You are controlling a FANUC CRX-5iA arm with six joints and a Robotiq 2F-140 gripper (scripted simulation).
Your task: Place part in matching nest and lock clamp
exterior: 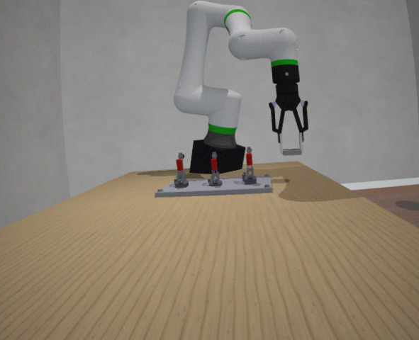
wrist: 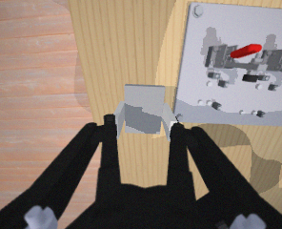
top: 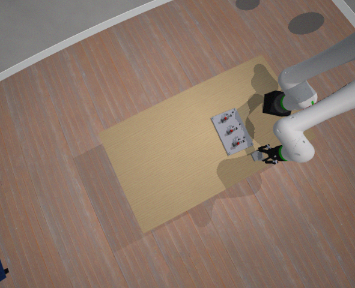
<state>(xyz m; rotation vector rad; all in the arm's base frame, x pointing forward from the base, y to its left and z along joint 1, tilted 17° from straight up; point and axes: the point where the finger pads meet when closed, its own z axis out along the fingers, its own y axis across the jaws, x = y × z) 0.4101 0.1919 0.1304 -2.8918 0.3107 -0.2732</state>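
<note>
The part lies 30 mm below my hand. Also, from my hand: grey fixture plate: 10 mm ahead, 260 mm to the right, 120 mm below.
</note>
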